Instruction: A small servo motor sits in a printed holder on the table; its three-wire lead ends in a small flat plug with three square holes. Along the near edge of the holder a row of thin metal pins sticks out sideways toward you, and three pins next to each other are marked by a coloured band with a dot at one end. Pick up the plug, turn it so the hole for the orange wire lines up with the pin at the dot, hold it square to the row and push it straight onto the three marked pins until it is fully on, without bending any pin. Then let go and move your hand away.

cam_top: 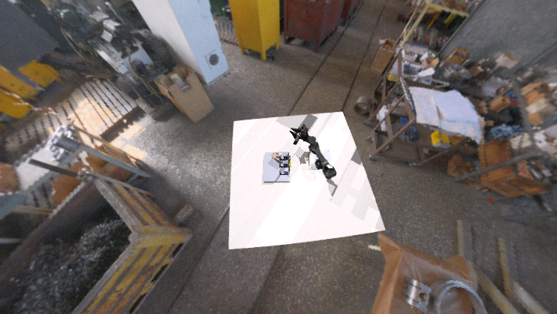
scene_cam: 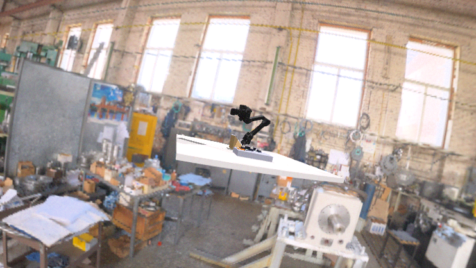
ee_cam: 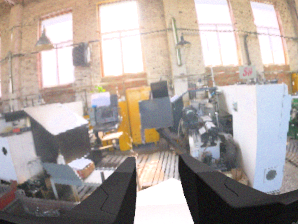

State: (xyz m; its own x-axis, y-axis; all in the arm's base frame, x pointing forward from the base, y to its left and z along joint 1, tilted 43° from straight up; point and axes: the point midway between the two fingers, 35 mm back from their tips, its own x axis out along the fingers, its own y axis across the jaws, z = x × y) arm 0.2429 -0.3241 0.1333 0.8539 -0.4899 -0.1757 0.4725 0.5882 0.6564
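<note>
The printed holder is 17 cm ahead of my gripper tip, 16 cm to the left of it and 35 cm below it.
</note>
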